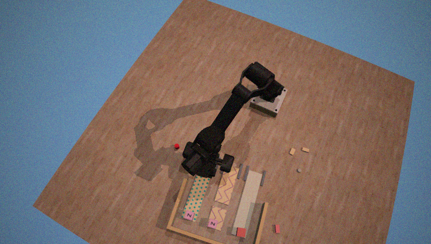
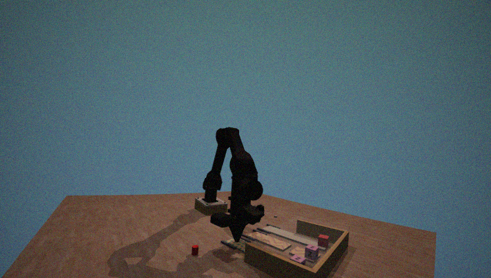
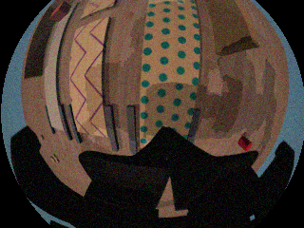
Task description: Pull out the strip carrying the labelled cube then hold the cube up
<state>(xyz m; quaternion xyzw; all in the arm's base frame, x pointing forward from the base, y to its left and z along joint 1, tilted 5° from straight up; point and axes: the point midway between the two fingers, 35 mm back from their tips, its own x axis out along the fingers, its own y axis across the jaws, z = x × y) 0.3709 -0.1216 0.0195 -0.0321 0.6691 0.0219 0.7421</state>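
The red cylinder is 1 cm behind my gripper tip and 14 cm to the right of it.
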